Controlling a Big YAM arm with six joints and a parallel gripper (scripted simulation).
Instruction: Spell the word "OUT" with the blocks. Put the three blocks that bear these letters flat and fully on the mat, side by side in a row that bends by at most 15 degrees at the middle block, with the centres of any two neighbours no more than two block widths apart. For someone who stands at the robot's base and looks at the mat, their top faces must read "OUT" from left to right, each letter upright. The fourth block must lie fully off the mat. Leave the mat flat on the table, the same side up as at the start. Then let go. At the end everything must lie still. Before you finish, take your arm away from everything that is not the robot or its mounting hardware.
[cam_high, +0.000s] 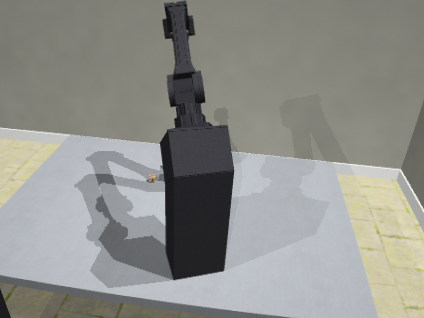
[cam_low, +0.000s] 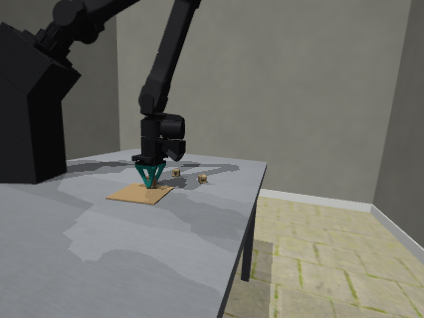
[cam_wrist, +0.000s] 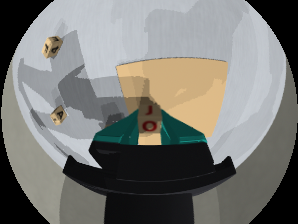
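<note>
Right now the tan mat is 10 mm ahead of my hand, 40 mm to the right of it and 20 mm below it.
</note>
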